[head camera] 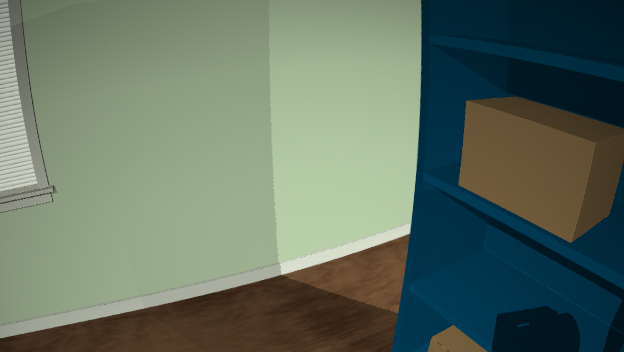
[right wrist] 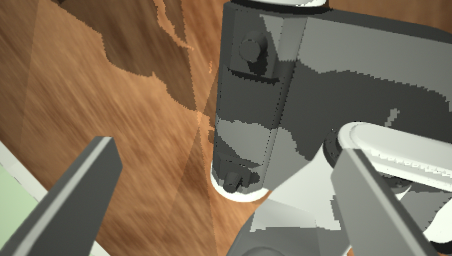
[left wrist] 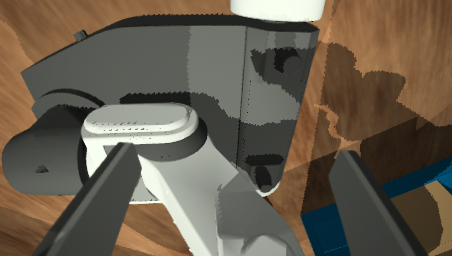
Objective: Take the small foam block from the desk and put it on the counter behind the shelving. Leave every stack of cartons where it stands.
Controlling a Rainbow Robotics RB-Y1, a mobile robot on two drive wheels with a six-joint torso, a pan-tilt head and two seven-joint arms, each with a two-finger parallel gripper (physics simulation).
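Places are measured from the robot's base along level axes (x ahead, y left, z up), in centimetres.
Pixels of known places: left gripper, fingertip midpoint: [left wrist: 234,160]; right gripper, fingertip midpoint: [right wrist: 227,157].
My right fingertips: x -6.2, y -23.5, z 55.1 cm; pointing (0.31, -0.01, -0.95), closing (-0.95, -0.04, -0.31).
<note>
Ahead of a thing's pixels: the offset from my right fingertips to its top centre. "*": to the spot under its first point. Level surfaces: height alone.
The small foam block, the desk and the counter do not show in these views. A blue shelving unit [head camera: 525,270] stands at the right of the head camera view; a corner of blue shelving [left wrist: 320,231] also shows at the lower right of the left wrist view. My left gripper [left wrist: 234,160] is open and empty, its fingers wide apart above the robot's own base and the floor. My right gripper [right wrist: 227,157] is open and empty, also above the base and the floor. Neither gripper shows in the head camera view.
A large brown carton @(dz +71.0, dx +93.1, dy -45.4 cm) [head camera: 527,165] sits on a middle shelf. Below it are a dark object [head camera: 535,332] and part of another carton @(* dz -20.4, dx +100.8, dy -33.1 cm) [head camera: 457,340]. A green wall [head camera: 175,150] with a white baseboard [head camera: 215,290] and a window [head camera: 17,125] stands to the left, beyond the brown floor @(dz -55.1 cm) [head camera: 240,315].
</note>
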